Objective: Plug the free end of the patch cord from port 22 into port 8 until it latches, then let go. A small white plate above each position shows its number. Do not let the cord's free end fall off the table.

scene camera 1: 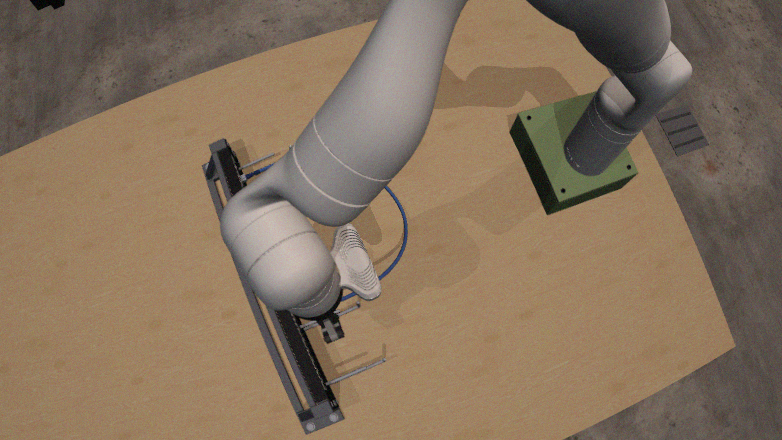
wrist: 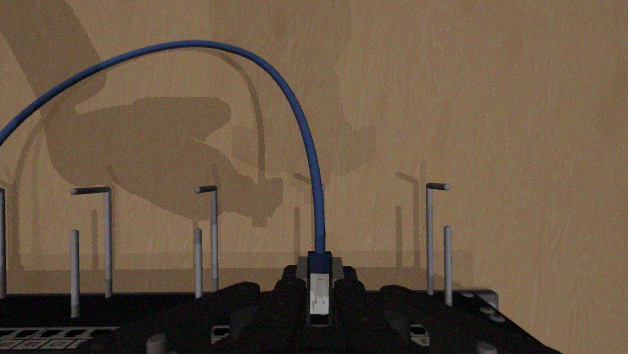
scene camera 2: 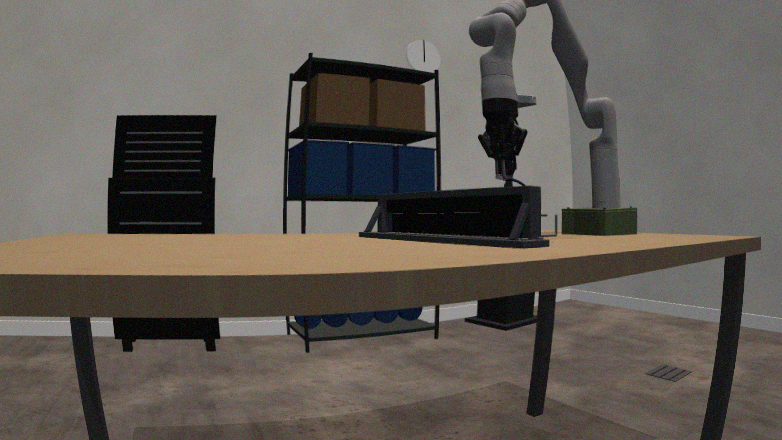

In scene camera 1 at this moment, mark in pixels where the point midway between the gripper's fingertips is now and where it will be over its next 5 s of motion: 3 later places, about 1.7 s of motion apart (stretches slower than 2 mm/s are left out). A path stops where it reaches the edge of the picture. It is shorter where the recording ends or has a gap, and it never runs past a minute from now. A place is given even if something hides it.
My gripper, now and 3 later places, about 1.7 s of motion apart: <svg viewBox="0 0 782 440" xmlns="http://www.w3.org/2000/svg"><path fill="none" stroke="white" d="M326 305L311 307L309 311L306 310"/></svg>
